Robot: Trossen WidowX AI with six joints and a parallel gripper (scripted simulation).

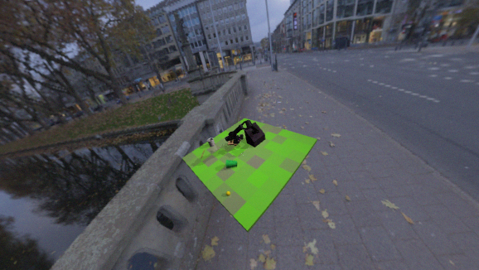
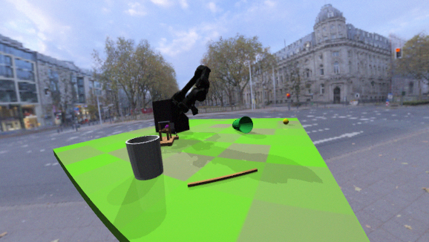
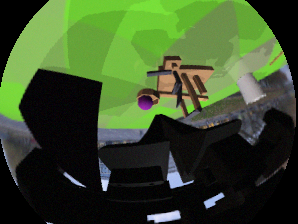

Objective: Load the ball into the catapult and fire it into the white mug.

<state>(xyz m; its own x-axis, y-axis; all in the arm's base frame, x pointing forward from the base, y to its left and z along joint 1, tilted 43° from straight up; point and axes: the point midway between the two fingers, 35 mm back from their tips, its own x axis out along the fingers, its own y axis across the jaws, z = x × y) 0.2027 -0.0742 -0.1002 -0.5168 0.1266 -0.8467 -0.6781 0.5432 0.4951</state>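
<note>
My gripper tip is now 50 mm above the purple ball, 40 mm past it and 20 mm to the left of it. From my gripper tip the other things lie so: thin wooden stick (450 mm ahead, 260 mm to the right, 110 mm below); then wooden catapult (60 mm to the right, 60 mm below, 10 mm ahead); then pale grey mug (340 mm to the right, 250 mm ahead, 80 mm below).
</note>
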